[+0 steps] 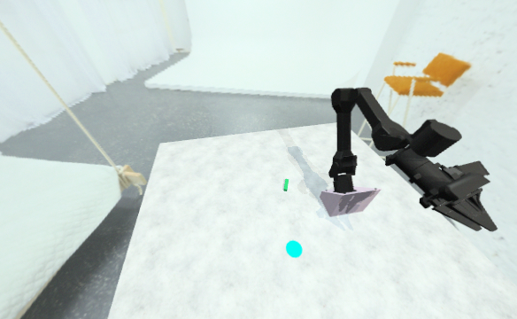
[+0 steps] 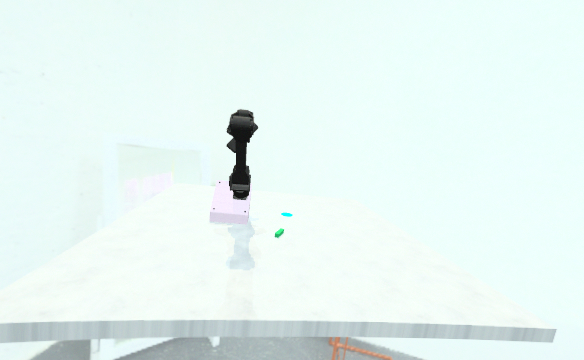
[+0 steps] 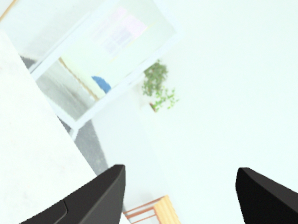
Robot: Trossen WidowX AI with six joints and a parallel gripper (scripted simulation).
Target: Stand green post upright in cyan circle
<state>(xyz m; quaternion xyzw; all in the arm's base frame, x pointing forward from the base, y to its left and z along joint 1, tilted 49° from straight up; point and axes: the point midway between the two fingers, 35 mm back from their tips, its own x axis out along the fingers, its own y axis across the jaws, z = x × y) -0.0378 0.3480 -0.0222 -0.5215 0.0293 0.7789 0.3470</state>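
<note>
Now: gripper tip 440 mm to the left of the green post, 350 mm above it and 230 mm short of it. The rest, counted from my gripper tip: cyan circle 360 mm below, 290 mm ahead, 150 mm to the right.
</note>
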